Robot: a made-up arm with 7 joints. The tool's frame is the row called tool. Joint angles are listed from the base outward. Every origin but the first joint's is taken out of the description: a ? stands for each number. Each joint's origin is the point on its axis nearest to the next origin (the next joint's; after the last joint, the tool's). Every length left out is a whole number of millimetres.
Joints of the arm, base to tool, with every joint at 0 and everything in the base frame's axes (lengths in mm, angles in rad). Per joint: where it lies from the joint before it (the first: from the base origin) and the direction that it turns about. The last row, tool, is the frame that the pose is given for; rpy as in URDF.
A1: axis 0 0 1 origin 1 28 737
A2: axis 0 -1 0 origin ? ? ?
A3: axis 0 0 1 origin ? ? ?
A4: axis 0 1 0 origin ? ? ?
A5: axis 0 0 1 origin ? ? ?
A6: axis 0 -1 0 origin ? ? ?
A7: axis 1 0 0 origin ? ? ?
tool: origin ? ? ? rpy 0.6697 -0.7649 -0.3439
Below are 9 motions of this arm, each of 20 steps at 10 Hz.
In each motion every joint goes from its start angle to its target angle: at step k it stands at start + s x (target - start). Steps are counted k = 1, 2, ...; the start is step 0. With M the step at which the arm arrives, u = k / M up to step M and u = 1 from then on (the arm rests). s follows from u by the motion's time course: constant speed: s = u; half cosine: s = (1 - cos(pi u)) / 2; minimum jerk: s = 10 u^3 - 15 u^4 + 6 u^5.
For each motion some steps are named. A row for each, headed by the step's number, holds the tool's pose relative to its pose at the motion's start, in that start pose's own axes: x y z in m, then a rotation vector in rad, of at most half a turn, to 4 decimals.
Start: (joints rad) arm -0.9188 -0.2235 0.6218 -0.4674 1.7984 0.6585 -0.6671
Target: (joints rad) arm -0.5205 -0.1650 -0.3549 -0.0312 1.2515 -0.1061 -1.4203
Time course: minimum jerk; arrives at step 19
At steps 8, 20:
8: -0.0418 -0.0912 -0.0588 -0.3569 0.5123 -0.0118
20: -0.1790 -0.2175 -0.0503 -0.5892 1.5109 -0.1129

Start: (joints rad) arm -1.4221 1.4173 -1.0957 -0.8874 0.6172 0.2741 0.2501
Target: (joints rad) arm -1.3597 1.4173 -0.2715 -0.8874 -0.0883 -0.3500 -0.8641
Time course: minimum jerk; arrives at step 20
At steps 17, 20:
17: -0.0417 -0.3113 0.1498 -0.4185 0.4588 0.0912
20: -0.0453 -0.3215 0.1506 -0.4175 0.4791 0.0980

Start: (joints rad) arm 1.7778 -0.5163 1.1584 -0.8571 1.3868 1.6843 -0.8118
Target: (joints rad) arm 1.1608 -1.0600 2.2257 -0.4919 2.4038 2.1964 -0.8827
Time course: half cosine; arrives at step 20
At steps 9, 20:
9: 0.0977 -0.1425 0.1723 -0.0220 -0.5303 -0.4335
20: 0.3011 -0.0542 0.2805 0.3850 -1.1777 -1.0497

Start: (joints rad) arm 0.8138 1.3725 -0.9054 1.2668 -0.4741 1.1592 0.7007
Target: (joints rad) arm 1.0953 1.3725 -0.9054 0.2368 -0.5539 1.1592 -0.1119
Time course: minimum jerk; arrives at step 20
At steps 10, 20:
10: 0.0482 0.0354 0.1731 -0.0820 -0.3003 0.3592
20: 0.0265 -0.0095 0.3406 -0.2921 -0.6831 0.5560

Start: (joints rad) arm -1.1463 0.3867 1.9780 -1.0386 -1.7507 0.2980 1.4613
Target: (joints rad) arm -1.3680 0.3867 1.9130 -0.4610 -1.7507 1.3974 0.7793
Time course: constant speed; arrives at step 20
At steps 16, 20:
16: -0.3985 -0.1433 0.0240 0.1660 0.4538 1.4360
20: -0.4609 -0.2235 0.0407 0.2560 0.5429 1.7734

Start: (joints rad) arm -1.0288 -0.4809 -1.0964 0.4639 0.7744 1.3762 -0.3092
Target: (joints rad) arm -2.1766 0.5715 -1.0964 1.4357 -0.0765 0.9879 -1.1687
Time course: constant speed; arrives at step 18
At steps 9, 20:
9: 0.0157 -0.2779 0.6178 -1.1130 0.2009 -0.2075
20: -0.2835 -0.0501 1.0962 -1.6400 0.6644 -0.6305

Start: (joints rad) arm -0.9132 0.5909 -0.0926 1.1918 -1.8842 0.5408 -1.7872
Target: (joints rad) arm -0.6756 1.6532 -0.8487 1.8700 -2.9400 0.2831 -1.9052
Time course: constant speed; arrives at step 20
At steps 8, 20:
8: 0.0092 0.2953 -0.1751 0.1253 0.3743 0.3406
20: 0.1826 0.8160 -0.1746 0.2175 0.4562 0.8486

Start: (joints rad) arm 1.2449 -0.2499 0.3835 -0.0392 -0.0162 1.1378 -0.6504
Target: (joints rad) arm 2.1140 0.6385 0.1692 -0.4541 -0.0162 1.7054 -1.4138
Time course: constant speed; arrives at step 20
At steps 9, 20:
9: -0.0241 0.0186 0.5046 -0.1813 -0.8044 0.0510
20: -0.4492 -0.2826 0.8447 -0.6819 -1.4487 -0.6444

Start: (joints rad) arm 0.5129 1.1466 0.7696 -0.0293 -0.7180 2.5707 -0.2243
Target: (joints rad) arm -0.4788 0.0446 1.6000 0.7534 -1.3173 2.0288 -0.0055
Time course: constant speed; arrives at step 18
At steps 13, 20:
13: -0.7943 0.4520 0.3440 0.7458 1.5927 -0.4159
20: -0.9284 0.4227 0.6438 0.8283 2.1342 -0.4818

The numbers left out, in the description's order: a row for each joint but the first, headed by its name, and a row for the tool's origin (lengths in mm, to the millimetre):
A2: 13 -40 0
A3: -2 0 617
A4: 38 79 0
A5: 0 0 414
A6: -4 -122 0
A7: 46 0 150
tool: 0 2 23

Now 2 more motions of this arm.
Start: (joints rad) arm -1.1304 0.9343 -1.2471 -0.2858 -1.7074 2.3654 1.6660
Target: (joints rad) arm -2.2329 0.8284 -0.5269 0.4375 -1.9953 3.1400 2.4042
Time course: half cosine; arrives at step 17
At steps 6, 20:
6: 0.0990 0.1207 0.0162 0.3075 0.1944 0.0413
20: 0.1610 0.5307 -0.0547 0.8154 1.2259 -0.0547

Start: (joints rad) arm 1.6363 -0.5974 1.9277 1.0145 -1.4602 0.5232 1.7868
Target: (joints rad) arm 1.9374 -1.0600 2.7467 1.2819 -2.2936 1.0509 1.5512
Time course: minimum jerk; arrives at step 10
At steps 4, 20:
4: -0.0384 0.0009 0.0475 0.1487 0.2963 0.2261
20: 0.0308 -0.0806 0.2848 0.7791 0.6071 0.6859

